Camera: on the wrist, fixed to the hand. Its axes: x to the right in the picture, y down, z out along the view.
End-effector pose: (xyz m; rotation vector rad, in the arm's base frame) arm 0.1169 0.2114 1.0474 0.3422 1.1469 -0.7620
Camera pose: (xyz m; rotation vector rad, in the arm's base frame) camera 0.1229 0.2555 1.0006 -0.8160 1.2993 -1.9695
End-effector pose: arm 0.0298 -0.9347 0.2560 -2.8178 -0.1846 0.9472
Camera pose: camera 0.0794 -0.9753 0.2642 -1.7414 -2.0032 0.5057
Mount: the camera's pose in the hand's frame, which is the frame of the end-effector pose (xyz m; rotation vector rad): 0.0276 0.0414 -0.0412 -0.1412 -0.0407 -1.5459
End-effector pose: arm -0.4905 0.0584 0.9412 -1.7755 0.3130 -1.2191
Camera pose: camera -0.5004 -0.0040 0.9279 1.9481 1.1818 1.9882
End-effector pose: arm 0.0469 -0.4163 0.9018 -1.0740 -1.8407 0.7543
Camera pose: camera 0.0916 -0.3699 0.8971 0.4540 -2.0850 -0.2964
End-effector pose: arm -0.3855 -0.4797 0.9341 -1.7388 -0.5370 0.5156
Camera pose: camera -0.3353 -0.5035 0.9011 -0.9697 -1.7002 -0.6029
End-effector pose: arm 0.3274 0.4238 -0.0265 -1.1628 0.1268 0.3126
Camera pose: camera 0.3435 0.4058 -0.0864 -1.0908 -0.8234 -1.0314
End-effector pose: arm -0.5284 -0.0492 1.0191 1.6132 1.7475 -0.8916
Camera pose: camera -0.4889 0.0019 1.0185 -0.1564 2.8021 -1.2814
